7 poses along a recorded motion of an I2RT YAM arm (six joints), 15 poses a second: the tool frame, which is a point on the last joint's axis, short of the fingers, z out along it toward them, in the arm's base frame.
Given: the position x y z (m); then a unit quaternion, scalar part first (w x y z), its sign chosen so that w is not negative.
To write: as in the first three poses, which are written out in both.
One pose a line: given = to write
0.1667 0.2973 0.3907 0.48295 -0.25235 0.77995 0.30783 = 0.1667 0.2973 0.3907 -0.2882 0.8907 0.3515 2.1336
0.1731 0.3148 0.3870 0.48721 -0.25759 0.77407 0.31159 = 0.1731 0.3148 0.3870 -0.2950 0.8864 0.3568 2.1238
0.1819 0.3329 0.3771 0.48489 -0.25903 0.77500 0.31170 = 0.1819 0.3329 0.3771 -0.2962 0.8861 0.3564 2.1291
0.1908 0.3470 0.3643 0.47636 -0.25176 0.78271 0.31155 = 0.1908 0.3470 0.3643 -0.2863 0.8902 0.3543 2.1486
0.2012 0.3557 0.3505 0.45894 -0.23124 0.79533 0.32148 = 0.2012 0.3557 0.3505 -0.2603 0.8952 0.3618 2.1880
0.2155 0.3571 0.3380 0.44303 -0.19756 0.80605 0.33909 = 0.2155 0.3571 0.3380 -0.2204 0.8991 0.3782 2.2236
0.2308 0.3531 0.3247 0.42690 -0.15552 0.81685 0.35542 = 0.2308 0.3531 0.3247 -0.1720 0.9033 0.3930 2.2595
